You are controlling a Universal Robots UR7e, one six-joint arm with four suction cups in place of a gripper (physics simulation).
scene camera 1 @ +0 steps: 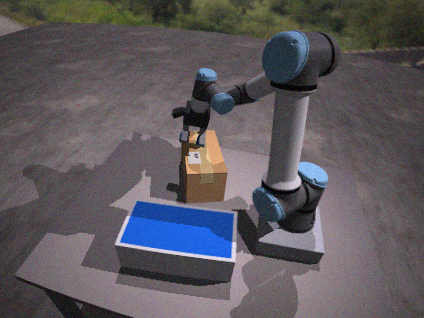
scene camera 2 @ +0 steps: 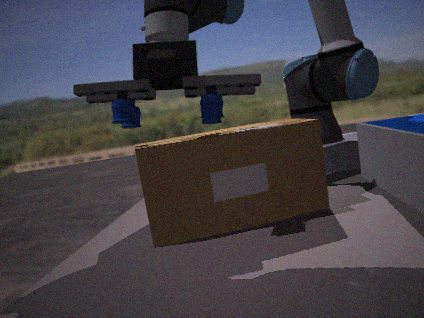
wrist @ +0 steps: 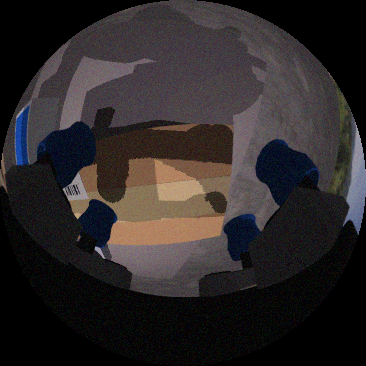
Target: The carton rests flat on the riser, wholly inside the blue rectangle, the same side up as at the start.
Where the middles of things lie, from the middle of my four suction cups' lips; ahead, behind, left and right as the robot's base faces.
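Scene:
The brown carton point(scene camera 2: 200, 185) is what I can see, and it's 8 cm to the left of my suction cup, 4 cm behind it and 12 cm below it.

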